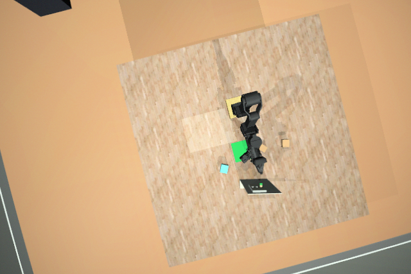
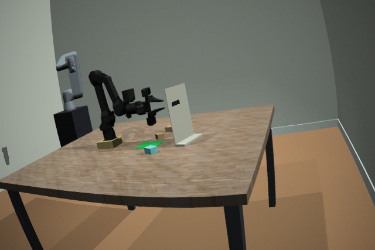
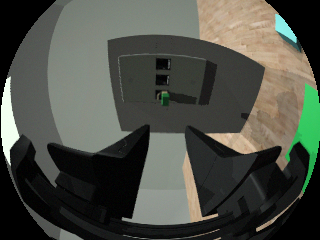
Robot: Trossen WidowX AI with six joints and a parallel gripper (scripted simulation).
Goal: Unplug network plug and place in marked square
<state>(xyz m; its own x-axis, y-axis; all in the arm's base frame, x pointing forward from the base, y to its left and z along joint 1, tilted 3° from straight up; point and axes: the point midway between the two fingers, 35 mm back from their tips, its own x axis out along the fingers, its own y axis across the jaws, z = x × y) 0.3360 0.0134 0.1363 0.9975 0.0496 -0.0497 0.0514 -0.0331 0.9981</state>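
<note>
Right now the tan network plug is 70 mm ahead of my gripper tip and 10 mm to the right of it. Also, from my gripper tip: marked green square: 190 mm below, 110 mm behind, 40 mm to the right; then upright panel: 80 mm ahead, 70 mm below, 30 mm to the right; then cyan block: 180 mm to the right, 170 mm below, 30 mm behind.
</note>
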